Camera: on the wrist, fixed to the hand. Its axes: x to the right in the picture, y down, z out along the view.
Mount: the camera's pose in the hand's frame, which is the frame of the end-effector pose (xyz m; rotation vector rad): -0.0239 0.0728 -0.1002 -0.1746 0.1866 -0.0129
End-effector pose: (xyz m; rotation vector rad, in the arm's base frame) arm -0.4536 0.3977 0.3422 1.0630 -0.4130 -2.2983
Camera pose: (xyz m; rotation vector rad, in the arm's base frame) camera -0.3373 0.3507 0.3283 1.1803 -0.1293 -2.1766
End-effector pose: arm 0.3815 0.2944 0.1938 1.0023 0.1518 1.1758
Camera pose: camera 0.2628 0.3342 0.1787 0.7374 0.1994 1.2478
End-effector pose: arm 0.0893 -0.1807 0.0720 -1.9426 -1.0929 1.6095
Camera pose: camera 0.2065 -0.2263 0.0616 -2.1424 -1.2000 1.3327
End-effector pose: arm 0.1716 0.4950 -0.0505 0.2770 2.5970 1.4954
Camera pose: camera 0.1811 0.4411 0.0631 -0.1056 -2.5628 -1.8019
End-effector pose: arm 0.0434 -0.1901 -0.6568 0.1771 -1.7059 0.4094
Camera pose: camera 0.1150 -0.0888 -0.6797 0.0214 -1.5467 0.2572
